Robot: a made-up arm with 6 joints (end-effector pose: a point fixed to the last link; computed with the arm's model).
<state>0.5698 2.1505 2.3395 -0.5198 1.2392 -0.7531</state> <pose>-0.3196 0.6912 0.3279 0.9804 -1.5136 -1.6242</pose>
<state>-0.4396 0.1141 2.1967 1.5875 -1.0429 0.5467</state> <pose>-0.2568 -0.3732 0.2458 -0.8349 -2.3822 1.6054</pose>
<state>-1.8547 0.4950 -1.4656 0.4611 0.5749 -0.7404</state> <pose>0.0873 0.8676 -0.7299 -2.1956 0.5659 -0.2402</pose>
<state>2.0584 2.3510 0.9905 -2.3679 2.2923 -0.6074</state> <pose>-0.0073 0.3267 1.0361 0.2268 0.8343 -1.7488</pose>
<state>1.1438 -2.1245 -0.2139 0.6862 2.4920 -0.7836</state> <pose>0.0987 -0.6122 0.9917 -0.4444 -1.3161 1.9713</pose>
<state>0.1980 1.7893 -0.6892 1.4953 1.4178 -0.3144</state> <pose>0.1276 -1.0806 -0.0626 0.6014 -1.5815 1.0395</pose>
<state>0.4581 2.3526 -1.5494 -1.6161 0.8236 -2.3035</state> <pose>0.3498 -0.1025 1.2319 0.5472 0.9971 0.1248</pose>
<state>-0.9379 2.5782 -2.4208 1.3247 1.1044 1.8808</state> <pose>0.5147 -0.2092 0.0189 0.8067 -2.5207 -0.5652</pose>
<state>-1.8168 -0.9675 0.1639 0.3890 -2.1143 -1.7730</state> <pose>0.2768 0.1019 -0.9113 -1.9751 1.9690 -0.1861</pose>
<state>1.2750 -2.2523 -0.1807 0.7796 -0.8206 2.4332</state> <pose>-0.1022 -0.1494 0.7308 2.3885 -0.8341 -0.2763</pose>
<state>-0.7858 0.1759 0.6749 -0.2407 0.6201 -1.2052</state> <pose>-0.0260 -1.0236 0.4835 1.3001 0.6084 -0.4995</pose>
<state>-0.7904 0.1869 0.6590 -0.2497 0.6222 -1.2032</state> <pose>-0.0289 -1.0342 0.4656 1.3199 0.6139 -0.4978</pose>
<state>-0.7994 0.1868 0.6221 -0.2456 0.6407 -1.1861</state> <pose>-0.0209 -1.0549 0.4306 1.3438 0.6439 -0.4800</pose>
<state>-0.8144 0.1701 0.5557 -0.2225 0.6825 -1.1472</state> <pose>0.0032 -1.0870 0.3697 1.3718 0.7084 -0.4368</pose>
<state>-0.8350 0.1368 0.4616 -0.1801 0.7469 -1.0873</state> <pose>0.0424 -1.1230 0.2807 1.4024 0.8030 -0.3648</pose>
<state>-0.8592 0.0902 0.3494 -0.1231 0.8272 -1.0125</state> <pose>0.0910 -1.1511 0.1689 1.4326 0.9141 -0.2669</pose>
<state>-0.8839 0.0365 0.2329 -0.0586 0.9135 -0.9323</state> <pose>0.1394 -1.1624 0.0478 1.4598 1.0241 -0.1536</pose>
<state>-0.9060 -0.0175 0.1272 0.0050 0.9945 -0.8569</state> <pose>0.1795 -1.1565 -0.0645 1.4813 1.1179 -0.0414</pose>
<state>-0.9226 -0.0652 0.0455 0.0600 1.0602 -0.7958</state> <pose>0.2071 -1.1413 -0.1509 1.4949 1.1870 0.0513</pose>
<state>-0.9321 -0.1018 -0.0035 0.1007 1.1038 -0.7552</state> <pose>0.2231 -1.1273 -0.2015 1.4985 1.2295 0.1108</pose>
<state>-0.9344 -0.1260 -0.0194 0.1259 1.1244 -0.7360</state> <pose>0.2307 -1.1210 -0.2160 1.4917 1.2487 0.1340</pose>
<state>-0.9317 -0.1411 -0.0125 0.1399 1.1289 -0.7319</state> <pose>0.2337 -1.1213 -0.2058 1.4776 1.2528 0.1316</pose>
